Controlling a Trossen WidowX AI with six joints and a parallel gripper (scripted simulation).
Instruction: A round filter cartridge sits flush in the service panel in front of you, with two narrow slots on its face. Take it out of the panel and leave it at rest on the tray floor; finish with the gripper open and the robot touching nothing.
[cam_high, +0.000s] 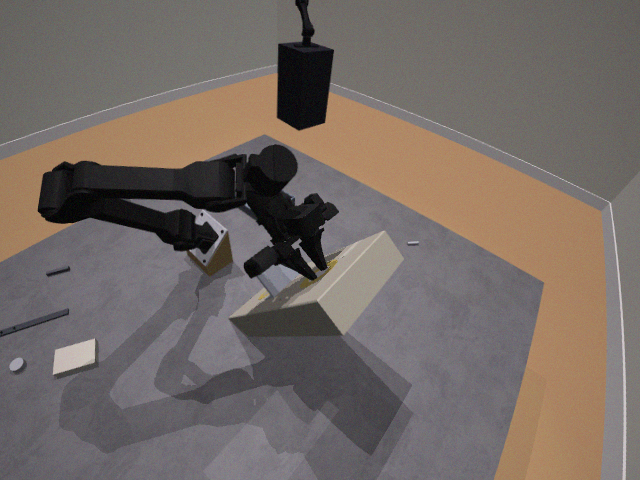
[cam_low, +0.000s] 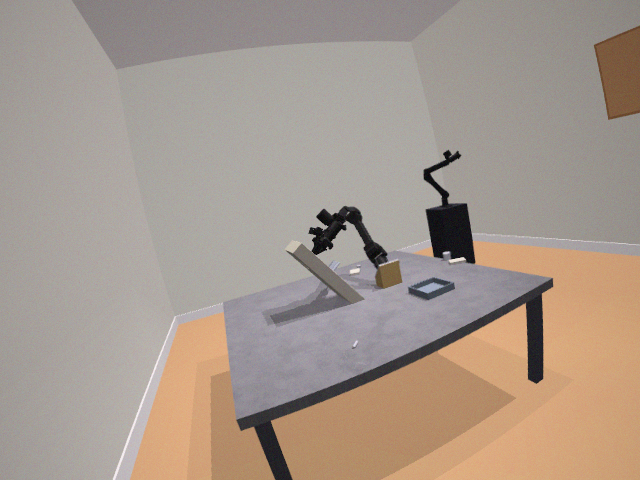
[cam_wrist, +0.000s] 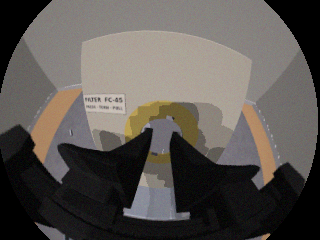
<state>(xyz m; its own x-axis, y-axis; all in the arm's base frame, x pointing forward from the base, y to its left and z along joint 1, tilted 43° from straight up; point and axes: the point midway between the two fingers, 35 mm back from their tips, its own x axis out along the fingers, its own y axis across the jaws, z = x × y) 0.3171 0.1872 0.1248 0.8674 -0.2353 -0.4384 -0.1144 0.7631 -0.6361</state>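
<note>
The round filter cartridge is 1 cm below my gripper tip and 1 cm ahead of it. From my gripper tip the other things lie so: cream service panel: 8 cm below, 4 cm behind, 1 cm to the right; small pin: 48 cm to the left, 25 cm below, 3 cm behind; blue-grey tray: 48 cm behind, 25 cm below, 21 cm to the left.
</note>
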